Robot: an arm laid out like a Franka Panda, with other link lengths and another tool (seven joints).
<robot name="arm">
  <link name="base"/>
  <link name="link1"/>
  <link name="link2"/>
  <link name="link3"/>
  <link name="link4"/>
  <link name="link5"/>
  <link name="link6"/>
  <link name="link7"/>
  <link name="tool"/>
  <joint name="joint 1" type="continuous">
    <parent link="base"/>
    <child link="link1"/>
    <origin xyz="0 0 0.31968"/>
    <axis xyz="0 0 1"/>
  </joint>
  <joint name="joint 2" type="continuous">
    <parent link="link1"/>
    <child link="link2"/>
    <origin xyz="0 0 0"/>
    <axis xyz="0 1 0"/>
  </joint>
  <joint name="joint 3" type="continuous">
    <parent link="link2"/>
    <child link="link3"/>
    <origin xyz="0 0 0.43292"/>
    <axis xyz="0 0 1"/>
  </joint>
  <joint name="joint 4" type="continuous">
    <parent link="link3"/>
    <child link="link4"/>
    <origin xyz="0.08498 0 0"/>
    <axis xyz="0 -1 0"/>
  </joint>
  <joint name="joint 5" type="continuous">
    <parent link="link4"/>
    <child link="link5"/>
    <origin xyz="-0.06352 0 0.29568"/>
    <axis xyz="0 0 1"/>
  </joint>
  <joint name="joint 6" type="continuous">
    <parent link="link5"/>
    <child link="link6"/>
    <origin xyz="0 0 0"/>
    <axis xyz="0 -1 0"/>
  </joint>
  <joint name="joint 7" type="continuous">
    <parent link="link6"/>
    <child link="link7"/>
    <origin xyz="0.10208 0 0"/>
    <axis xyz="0 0 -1"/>
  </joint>
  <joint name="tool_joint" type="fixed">
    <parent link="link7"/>
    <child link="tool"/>
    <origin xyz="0.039 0.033 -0.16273" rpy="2.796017 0 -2.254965"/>
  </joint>
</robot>
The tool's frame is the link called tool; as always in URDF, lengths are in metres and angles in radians. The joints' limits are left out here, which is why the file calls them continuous.
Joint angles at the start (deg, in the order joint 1, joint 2, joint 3, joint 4, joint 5, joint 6, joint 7):
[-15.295 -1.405 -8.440 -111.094 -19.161 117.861 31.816]
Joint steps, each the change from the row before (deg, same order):
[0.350 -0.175 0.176 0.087 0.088 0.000 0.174]
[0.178 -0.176 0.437 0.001 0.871 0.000 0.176]
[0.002 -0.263 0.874 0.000 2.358 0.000 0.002]
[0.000 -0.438 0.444 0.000 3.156 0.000 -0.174]
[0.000 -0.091 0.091 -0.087 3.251 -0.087 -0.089]
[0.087 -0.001 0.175 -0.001 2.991 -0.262 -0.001]
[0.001 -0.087 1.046 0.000 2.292 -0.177 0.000]
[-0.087 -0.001 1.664 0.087 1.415 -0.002 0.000]
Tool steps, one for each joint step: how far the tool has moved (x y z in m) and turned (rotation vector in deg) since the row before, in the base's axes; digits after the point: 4 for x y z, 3 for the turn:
[0.0017 0.0046 0.0024 -0.003 -0.337 0.332]
[0.0020 0.0065 0.0015 0.707 -0.543 0.160]
[0.0032 0.0109 0.0020 1.970 -1.085 0.101]
[0.0010 0.0084 0.0036 2.640 -1.464 -0.405]
[0.0009 0.0050 -0.0005 2.897 -1.016 -0.872]
[0.0016 0.0061 -0.0009 2.723 -0.765 -0.722]
[0.0038 0.0125 0.0004 2.027 -0.659 0.303]
[0.0058 0.0161 0.0009 1.167 -0.499 1.128]

